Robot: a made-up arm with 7 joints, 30 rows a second.
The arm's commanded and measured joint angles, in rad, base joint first. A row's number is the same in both.
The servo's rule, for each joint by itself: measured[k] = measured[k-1] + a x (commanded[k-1-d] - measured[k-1]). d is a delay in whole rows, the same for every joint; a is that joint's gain. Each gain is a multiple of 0.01, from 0.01 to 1. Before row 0 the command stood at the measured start. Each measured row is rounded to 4 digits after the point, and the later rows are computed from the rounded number. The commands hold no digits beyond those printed.
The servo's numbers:
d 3
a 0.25 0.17 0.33 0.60 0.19 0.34 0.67
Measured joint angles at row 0: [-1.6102, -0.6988, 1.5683, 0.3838, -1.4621, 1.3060, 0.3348]
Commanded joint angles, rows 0 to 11: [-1.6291, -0.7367, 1.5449, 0.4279, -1.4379, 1.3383, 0.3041]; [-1.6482, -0.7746, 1.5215, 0.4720, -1.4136, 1.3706, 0.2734]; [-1.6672, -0.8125, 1.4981, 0.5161, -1.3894, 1.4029, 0.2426]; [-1.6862, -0.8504, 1.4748, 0.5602, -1.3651, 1.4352, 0.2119]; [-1.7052, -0.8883, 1.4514, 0.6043, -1.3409, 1.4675, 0.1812]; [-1.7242, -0.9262, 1.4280, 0.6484, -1.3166, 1.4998, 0.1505]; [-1.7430, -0.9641, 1.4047, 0.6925, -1.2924, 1.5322, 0.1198]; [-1.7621, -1.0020, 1.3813, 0.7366, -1.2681, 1.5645, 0.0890]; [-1.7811, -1.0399, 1.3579, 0.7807, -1.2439, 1.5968, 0.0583]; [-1.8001, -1.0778, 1.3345, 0.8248, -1.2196, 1.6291, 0.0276]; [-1.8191, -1.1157, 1.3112, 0.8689, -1.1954, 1.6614, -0.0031]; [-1.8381, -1.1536, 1.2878, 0.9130, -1.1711, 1.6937, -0.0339]
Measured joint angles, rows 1 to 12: [-1.6102, -0.6988, 1.5683, 0.3838, -1.4621, 1.3060, 0.3348]; [-1.6102, -0.6988, 1.5683, 0.3838, -1.4621, 1.3060, 0.3348]; [-1.6102, -0.6988, 1.5683, 0.3838, -1.4621, 1.3060, 0.3348]; [-1.6149, -0.7052, 1.5606, 0.4103, -1.4575, 1.3170, 0.3142]; [-1.6232, -0.7170, 1.5477, 0.4473, -1.4492, 1.3352, 0.2869]; [-1.6342, -0.7332, 1.5313, 0.4886, -1.4378, 1.3582, 0.2572]; [-1.6472, -0.7531, 1.5127, 0.5316, -1.4240, 1.3844, 0.2268]; [-1.6617, -0.7761, 1.4925, 0.5752, -1.4082, 1.4127, 0.1962]; [-1.6773, -0.8016, 1.4712, 0.6191, -1.3908, 1.4423, 0.1656]; [-1.6937, -0.8292, 1.4493, 0.6631, -1.3721, 1.4729, 0.1349]; [-1.7108, -0.8586, 1.4269, 0.7072, -1.3523, 1.5040, 0.1041]; [-1.7284, -0.8894, 1.4041, 0.7513, -1.3317, 1.5356, 0.0734]
